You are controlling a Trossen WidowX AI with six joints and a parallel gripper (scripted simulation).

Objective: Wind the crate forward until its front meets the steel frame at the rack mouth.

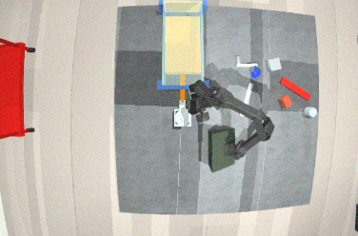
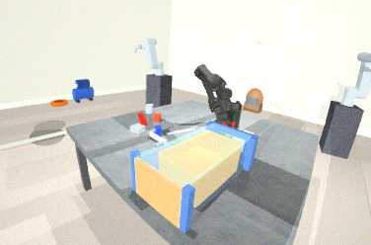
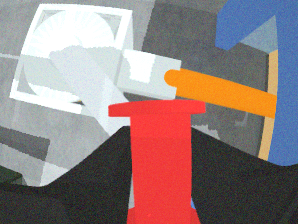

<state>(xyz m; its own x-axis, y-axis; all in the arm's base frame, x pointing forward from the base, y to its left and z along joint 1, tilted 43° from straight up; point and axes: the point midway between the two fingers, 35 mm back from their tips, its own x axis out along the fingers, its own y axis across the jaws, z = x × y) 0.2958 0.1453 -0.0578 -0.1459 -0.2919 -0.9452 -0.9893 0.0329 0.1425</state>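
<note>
The winch handle with red grip is 2 cm behind my gripper tip, 1 cm to the left of it and 3 cm below it. Also, from my gripper tip: blue frame (9 cm ahead, 3 cm to the left, 3 cm below); then white winch (8 cm behind, 5 cm to the left, 10 cm below); then clear-panelled cubby (33 cm ahead, 1 cm to the right, 2 cm below).
</note>
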